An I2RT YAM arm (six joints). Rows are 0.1 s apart.
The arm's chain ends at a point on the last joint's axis. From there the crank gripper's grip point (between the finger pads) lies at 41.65 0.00 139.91 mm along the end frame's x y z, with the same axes.
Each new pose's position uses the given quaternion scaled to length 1; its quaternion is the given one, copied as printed.
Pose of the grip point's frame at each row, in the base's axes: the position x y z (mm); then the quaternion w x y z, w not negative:
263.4 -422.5 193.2 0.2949 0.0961 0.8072 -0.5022
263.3 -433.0 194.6 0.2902 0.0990 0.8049 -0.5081
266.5 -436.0 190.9 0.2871 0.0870 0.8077 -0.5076
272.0 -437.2 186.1 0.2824 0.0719 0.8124 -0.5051
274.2 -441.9 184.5 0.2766 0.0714 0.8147 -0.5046
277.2 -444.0 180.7 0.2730 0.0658 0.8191 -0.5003
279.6 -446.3 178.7 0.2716 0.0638 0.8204 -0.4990
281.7 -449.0 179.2 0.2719 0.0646 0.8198 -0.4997
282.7 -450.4 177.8 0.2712 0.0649 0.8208 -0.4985
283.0 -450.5 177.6 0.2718 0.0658 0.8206 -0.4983
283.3 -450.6 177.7 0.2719 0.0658 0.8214 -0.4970
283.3 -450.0 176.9 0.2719 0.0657 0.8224 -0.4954
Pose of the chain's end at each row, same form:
243.9 -295.3 262.1 0.2949 0.0961 0.8072 -0.5022
245.8 -304.9 262.4 0.2902 0.0990 0.8049 -0.5081
248.1 -308.0 258.6 0.2871 0.0870 0.8077 -0.5076
252.5 -309.7 254.4 0.2824 0.0719 0.8124 -0.5051
256.1 -314.6 253.5 0.2766 0.0714 0.8147 -0.5046
258.9 -317.4 251.1 0.2730 0.0658 0.8191 -0.5003
261.3 -320.0 249.5 0.2716 0.0638 0.8204 -0.4990
263.5 -322.5 249.8 0.2719 0.0646 0.8198 -0.4997
264.6 -324.2 248.8 0.2712 0.0649 0.8208 -0.4985
264.9 -324.3 248.7 0.2718 0.0658 0.8206 -0.4983
265.1 -324.6 249.1 0.2719 0.0658 0.8214 -0.4970
265.0 -324.3 248.8 0.2719 0.0657 0.8224 -0.4954

